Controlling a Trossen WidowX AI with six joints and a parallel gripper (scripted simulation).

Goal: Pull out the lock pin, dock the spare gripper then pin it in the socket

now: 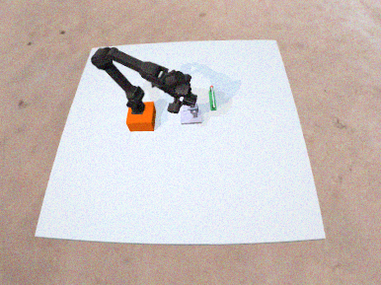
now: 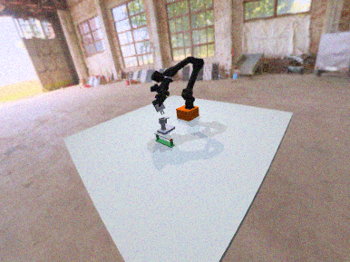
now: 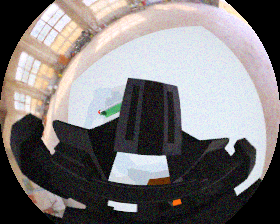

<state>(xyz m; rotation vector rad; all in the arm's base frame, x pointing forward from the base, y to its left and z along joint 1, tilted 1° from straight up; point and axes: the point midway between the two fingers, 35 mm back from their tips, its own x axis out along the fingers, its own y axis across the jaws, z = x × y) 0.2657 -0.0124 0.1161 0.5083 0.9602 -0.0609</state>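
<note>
My gripper tip is now 9 cm short of the green bar, 16 cm to the right of it and 15 cm above it. The rest, counted from my gripper tip: spare gripper: 1 cm behind; then mount: 1 cm behind, 3 cm to the left, 13 cm below.
</note>
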